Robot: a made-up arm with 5 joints. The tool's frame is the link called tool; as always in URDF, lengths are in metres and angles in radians.
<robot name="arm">
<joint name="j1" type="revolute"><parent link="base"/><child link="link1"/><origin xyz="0 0 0.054" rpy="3.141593 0 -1.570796"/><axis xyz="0 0 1"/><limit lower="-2.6" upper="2.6"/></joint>
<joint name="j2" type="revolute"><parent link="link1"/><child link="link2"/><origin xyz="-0.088 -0.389 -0.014" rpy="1.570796 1.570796 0"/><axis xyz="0 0 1"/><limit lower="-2.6" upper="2.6"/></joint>
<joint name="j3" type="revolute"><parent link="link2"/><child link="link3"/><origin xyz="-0.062 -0.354 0.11" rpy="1.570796 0 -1.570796"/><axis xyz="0 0 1"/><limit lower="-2.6" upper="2.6"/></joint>
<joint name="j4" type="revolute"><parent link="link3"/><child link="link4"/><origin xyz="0.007 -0.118 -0.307" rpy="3.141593 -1.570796 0"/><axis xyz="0 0 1"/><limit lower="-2.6" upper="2.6"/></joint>
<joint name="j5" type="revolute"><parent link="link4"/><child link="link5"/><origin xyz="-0.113 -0.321 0.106" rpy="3.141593 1.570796 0"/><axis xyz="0 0 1"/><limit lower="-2.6" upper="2.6"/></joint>
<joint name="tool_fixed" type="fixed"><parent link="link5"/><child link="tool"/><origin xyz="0.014 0.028 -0.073" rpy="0 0 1.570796"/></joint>
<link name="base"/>
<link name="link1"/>
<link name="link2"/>
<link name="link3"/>
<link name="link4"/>
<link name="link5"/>
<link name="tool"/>
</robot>
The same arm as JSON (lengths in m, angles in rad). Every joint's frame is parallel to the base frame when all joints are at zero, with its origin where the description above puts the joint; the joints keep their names.
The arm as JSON. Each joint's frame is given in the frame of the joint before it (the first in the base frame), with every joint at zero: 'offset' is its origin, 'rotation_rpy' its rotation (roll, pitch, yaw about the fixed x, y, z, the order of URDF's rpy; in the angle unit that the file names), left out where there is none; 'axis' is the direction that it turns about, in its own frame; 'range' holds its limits. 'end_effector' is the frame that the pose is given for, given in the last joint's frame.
{
  "length_unit": "m",
  "angle_unit": "rad",
  "chain": [
    {
      "id": "j1",
      "offset": [
        0.0,
        0.0,
        0.054
      ],
      "axis": "-z",
      "range": [
        -2.6,
        2.6
      ]
    },
    {
      "id": "j2",
      "offset": [
        0.389,
        0.088,
        0.014
      ],
      "axis": "+x",
      "range": [
        -2.6,
        2.6
      ]
    },
    {
      "id": "j3",
      "offset": [
        0.11,
        0.354,
        -0.062
      ],
      "axis": "-z",
      "range": [
        -2.6,
        2.6
      ]
    },
    {
      "id": "j4",
      "offset": [
        -0.118,
        0.007,
        0.307
      ],
      "axis": "+y",
      "range": [
        -2.6,
        2.6
      ]
    },
    {
      "id": "j5",
      "offset": [
        0.321,
        0.106,
        0.113
      ],
      "axis": "+z",
      "range": [
        -2.6,
        2.6
      ]
    }
  ],
  "end_effector": {
    "offset": [
      0.028,
      -0.014,
      -0.073
    ],
    "rotation_rpy": [
      0.0,
      0.0,
      0.0
    ]
  }
}

